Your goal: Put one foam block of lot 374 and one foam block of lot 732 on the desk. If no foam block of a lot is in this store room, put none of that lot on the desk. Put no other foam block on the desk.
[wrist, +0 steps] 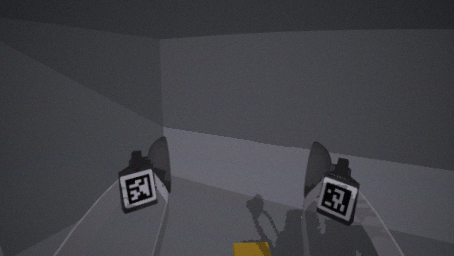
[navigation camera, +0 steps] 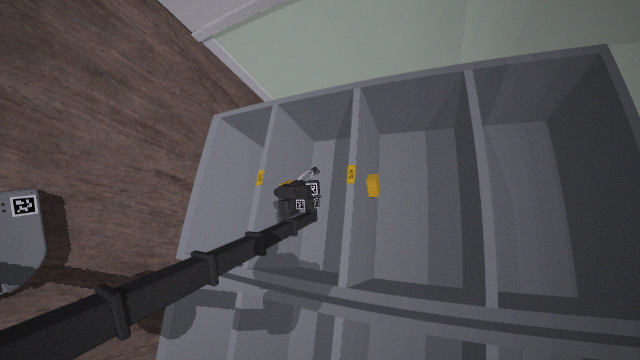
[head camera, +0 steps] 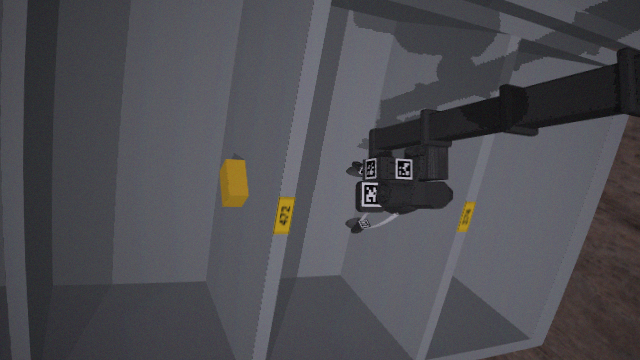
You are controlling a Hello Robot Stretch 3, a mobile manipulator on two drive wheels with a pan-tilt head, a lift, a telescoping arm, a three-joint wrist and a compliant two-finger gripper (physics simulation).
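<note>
I can see my gripper (head camera: 350,197), and from the wrist I can see the gripper (wrist: 238,159) too.
</note>
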